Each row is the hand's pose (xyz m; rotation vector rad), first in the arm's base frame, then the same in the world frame.
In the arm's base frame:
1: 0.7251 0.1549 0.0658 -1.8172 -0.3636 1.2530
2: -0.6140 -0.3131 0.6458 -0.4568 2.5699 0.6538
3: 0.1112 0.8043 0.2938 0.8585 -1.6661 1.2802
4: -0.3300 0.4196 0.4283 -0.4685 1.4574 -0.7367
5: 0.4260 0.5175 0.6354 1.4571 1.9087 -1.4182
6: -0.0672 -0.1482 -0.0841 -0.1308 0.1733 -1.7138
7: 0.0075 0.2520 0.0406 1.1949 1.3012 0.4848
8: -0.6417 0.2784 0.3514 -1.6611 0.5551 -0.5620
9: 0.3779 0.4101 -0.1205 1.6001 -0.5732 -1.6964
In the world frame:
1: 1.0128 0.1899 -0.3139 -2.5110 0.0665 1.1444
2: -0.4717 0.2489 0.0621 -0.5194 2.5071 -0.3022
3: 0.5088 0.8694 -0.6810 0.2032 -1.3000 1.7345
4: -0.0159 0.6733 -0.4642 -0.7592 1.0096 -1.3429
5: 0.6973 0.8418 -0.1694 1.3481 1.0641 -1.6368
6: 0.2143 -0.1018 -0.4530 -0.4086 -0.5753 -1.8480
7: 0.3437 0.2851 -0.5750 0.6412 1.0494 0.0724
8: -0.3313 0.5303 -0.5197 -2.1411 0.3215 -1.1082
9: 0.7600 0.2908 -0.6964 1.2884 -1.2333 -1.2190

